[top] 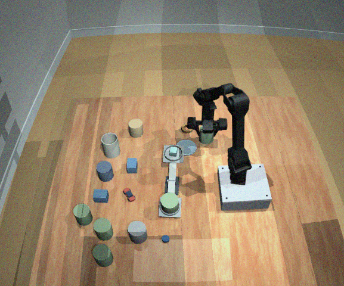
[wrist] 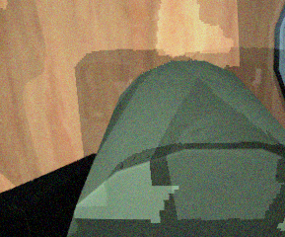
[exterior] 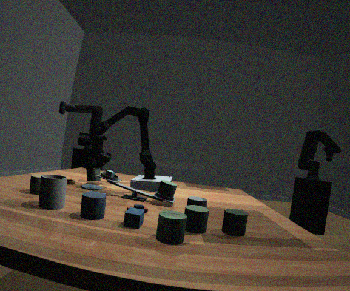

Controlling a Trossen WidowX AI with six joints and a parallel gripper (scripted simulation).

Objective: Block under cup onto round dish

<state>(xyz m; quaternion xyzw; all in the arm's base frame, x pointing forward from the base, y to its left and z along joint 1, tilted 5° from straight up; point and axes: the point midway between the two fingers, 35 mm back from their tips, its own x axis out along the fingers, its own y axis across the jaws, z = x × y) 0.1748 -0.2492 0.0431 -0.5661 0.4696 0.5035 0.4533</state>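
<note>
Right now the pale green block is 130 mm ahead of my gripper tip, 180 mm to the left of it and 50 mm above it. Round my gripper tip: balance 110 mm ahead, 300 mm to the left, 10 mm below; then round dish 90 mm ahead, 60 mm to the left, 30 mm below; then balance beam 110 mm ahead, 300 mm to the left.
</note>
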